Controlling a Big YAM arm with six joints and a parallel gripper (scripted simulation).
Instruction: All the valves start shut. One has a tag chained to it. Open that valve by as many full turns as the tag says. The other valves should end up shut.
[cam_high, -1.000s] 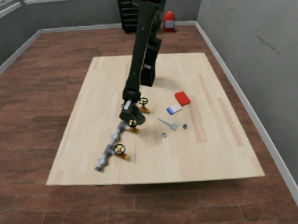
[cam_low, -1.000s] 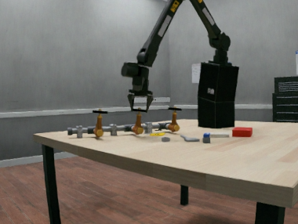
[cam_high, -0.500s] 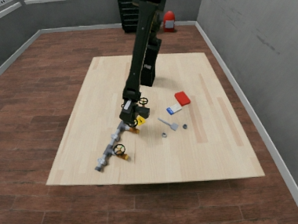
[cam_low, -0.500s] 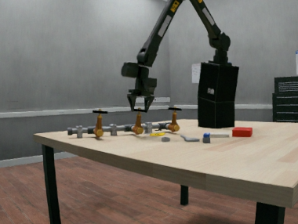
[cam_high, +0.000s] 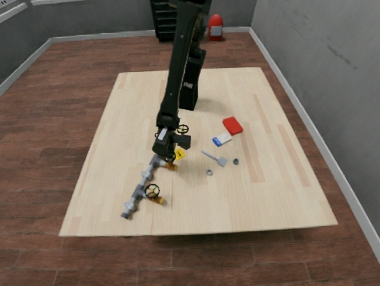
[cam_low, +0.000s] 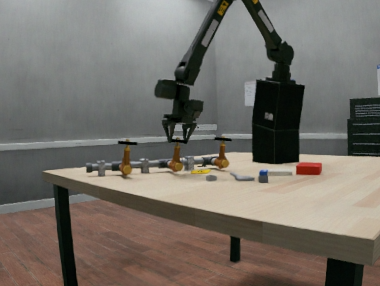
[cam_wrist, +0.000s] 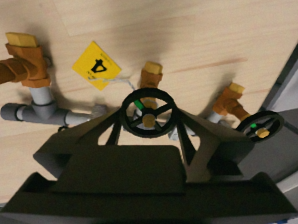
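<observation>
Now: hand 9 cm past the yellow tag, 3 cm to the right of it and 12 cm above it. The rest, counted from my hand: blue-and-white block (18 cm behind, 30 cm to the left, 11 cm below); grey flat tool (5 cm behind, 25 cm to the left, 11 cm below); grey part (3 cm behind, 36 cm to the left, 11 cm below).
</observation>
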